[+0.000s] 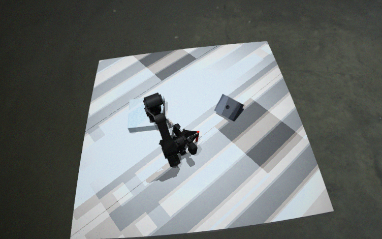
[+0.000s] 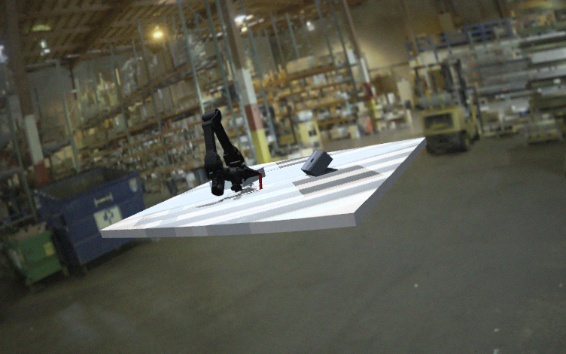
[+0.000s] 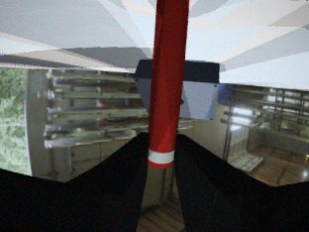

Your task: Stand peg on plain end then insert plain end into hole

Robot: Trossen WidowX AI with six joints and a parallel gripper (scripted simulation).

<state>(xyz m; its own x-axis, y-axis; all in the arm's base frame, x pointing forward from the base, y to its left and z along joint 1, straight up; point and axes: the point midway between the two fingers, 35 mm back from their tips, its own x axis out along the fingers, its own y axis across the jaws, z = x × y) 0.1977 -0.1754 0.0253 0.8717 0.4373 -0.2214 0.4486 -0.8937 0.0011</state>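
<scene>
The red peg is 10 mm below my gripper tip. Also, from my gripper tip: dark sloped panel: 210 mm ahead, 160 mm to the left, 30 mm below.
</scene>
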